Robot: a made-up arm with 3 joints. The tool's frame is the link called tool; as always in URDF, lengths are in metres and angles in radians. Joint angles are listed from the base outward. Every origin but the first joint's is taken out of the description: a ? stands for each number. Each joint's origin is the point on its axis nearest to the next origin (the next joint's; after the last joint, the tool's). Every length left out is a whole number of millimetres.
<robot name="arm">
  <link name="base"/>
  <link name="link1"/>
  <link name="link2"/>
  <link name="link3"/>
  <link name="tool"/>
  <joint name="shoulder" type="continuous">
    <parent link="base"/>
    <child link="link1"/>
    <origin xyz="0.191 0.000 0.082" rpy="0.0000 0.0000 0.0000"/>
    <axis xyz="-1 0 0"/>
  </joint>
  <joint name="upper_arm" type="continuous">
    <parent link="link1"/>
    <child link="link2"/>
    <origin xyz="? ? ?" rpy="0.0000 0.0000 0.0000"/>
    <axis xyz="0 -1 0"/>
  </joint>
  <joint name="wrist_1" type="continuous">
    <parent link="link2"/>
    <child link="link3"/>
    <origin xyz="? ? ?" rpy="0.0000 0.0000 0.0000"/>
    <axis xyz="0 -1 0"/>
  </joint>
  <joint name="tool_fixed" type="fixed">
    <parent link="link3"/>
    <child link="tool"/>
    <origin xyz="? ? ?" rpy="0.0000 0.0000 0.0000"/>
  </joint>
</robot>
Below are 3 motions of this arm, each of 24 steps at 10 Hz.
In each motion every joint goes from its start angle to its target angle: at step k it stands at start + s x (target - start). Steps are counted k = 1, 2, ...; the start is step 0. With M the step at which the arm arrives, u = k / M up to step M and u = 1 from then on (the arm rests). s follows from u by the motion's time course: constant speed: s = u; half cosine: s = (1 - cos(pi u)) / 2; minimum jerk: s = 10 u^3 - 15 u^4 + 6 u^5.
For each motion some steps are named. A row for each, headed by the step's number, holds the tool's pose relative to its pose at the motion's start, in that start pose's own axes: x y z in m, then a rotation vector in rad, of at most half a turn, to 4 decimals.
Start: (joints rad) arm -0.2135 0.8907 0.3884
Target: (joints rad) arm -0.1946 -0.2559 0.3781
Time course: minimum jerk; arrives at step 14
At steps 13, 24:
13: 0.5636 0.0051 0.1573 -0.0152 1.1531 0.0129
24: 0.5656 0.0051 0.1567 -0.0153 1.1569 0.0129

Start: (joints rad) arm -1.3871 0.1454 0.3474
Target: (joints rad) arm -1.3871 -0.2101 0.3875
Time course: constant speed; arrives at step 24
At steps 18, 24:
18: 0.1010 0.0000 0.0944 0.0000 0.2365 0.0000
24: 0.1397 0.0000 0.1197 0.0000 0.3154 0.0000

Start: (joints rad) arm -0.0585 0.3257 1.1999
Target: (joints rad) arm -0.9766 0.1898 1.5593
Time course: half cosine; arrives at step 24
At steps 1, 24:
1: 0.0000 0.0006 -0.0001 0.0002 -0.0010 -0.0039
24: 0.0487 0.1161 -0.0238 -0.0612 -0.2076 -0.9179

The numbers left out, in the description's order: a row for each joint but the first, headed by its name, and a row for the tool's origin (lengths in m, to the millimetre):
upper_arm: 0.000 -0.034 -0.031
wrist_1: -0.362 0.000 0.099
tool: -0.106 0.000 0.129

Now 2 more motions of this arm.
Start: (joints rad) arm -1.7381 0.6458 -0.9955
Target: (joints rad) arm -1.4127 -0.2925 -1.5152
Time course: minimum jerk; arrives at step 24
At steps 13, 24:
13: 0.0418 0.0335 0.2193 -0.1389 0.8398 -0.1349
24: 0.1358 0.0788 0.3172 -0.1681 1.4441 -0.3136

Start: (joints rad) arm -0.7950 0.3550 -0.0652
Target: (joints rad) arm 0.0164 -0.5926 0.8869
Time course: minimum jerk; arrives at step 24
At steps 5, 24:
5: 0.0057 0.0028 0.0239 -0.0502 -0.0003 0.0150
24: 0.1898 0.2615 0.1871 -0.7770 -0.0043 0.2336

